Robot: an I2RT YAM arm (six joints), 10 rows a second.
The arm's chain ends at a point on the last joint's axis. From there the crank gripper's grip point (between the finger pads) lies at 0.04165 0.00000 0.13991 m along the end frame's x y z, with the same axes.
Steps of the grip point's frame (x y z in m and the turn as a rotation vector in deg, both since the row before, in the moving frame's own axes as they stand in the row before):
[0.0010 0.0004 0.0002 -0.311 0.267 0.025]
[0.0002 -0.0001 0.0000 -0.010 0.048 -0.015]
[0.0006 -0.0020 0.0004 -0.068 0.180 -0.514]
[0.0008 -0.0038 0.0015 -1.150 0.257 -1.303]
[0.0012 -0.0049 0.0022 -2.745 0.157 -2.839]
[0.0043 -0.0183 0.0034 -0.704 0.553 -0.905]
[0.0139 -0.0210 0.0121 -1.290 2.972 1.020]
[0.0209 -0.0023 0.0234 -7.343 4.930 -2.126]
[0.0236 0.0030 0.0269 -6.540 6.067 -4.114]
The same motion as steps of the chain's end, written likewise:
[0.0003 -0.0004 0.0004 -0.311 0.267 0.025]
[0.0001 -0.0001 0.0000 -0.010 0.048 -0.015]
[0.0002 -0.0018 0.0005 -0.068 0.180 -0.514]
[0.0002 -0.0057 0.0017 -1.150 0.257 -1.303]
[0.0007 -0.0095 0.0024 -2.745 0.157 -2.839]
[0.0029 -0.0193 0.0038 -0.704 0.553 -0.905]
[0.0067 -0.0249 0.0145 -1.290 2.972 1.020]
[0.0088 -0.0182 0.0285 -7.343 4.930 -2.126]
[0.0086 -0.0091 0.0328 -6.540 6.067 -4.114]

